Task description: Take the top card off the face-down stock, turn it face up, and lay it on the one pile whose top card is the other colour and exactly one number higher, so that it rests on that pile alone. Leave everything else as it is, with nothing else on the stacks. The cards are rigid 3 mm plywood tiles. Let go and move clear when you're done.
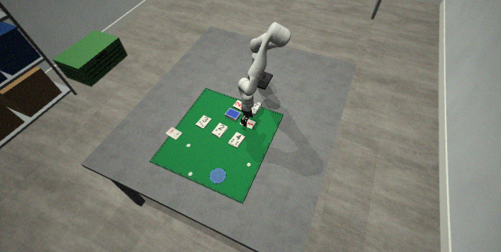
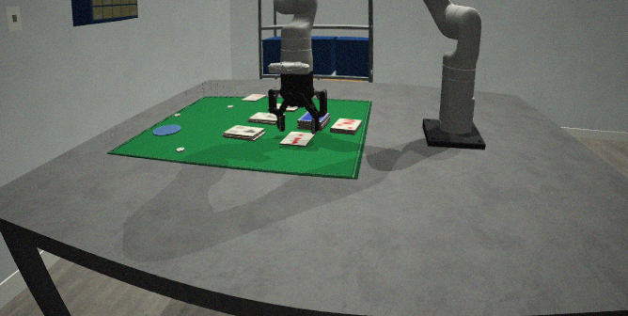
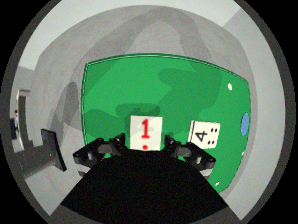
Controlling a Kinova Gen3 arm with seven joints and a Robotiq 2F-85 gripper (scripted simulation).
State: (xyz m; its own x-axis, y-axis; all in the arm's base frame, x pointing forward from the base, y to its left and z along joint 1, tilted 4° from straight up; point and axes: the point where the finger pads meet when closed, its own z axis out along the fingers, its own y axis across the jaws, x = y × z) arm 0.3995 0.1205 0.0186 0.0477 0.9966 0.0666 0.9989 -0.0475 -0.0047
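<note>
My gripper is now 16 cm short of the green mat, 11 cm to the left of it and 4 cm above it.
</note>
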